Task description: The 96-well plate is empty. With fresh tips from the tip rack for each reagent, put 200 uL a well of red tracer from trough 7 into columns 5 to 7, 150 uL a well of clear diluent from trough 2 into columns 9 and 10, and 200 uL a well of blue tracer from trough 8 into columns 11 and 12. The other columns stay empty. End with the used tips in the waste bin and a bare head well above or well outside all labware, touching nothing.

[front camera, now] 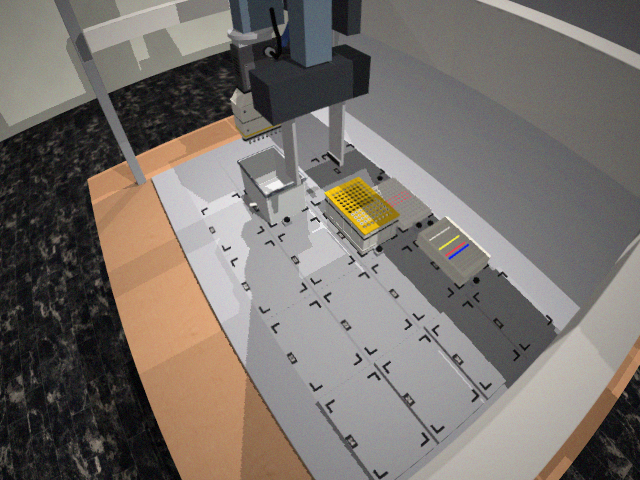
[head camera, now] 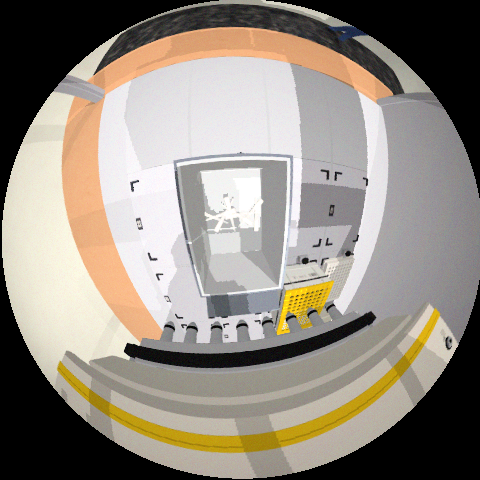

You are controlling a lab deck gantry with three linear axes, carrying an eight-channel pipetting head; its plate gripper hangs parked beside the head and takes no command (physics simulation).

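Note:
The pipetting head [front camera: 256, 117] [head camera: 240, 390] hangs high by the waste bin [front camera: 286, 204] [head camera: 289, 210]; its short nozzles are bare. Loose white tips [head camera: 230, 214] lie inside the bin. The yellow tip rack [front camera: 361, 205] [head camera: 307, 299] holds pale tips in its near part and dark empty holes elsewhere. The 96-well plate [front camera: 419, 210] [head camera: 341, 272] shows three red lines of wells in the front view; its wells are too small to read in the head view. The trough block [front camera: 429, 242] shows pale, yellow, red and blue strips. The parked plate gripper [front camera: 314, 170] has its two fingers wide apart, nothing between.
The bin's tall walls stand left of the tip rack in the front view. The plate is behind the rack, and the trough block stands to its right. A grey wall [front camera: 496, 134] [head camera: 430, 200] runs along the back. Black knobs [front camera: 286, 219] [head camera: 305, 260] stand beside the labware.

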